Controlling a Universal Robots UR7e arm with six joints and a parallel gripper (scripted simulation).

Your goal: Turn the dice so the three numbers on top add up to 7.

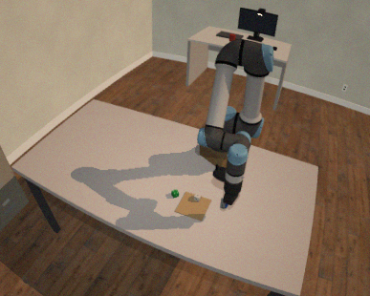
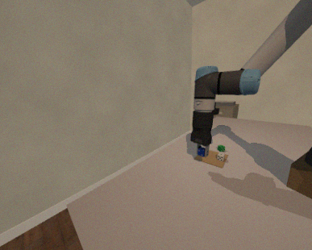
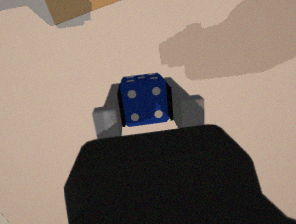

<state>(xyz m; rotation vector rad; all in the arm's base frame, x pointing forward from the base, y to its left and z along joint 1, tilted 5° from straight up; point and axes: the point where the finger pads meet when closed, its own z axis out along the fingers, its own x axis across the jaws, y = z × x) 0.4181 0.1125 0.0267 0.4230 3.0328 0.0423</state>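
Now: hand right at the blue die. From my hand the other things lie so: white die (140 mm to the right, 80 mm below, 60 mm behind); green die (260 mm to the right, 90 mm below, 50 mm behind); tan mat (150 mm to the right, 100 mm below, 10 mm behind).
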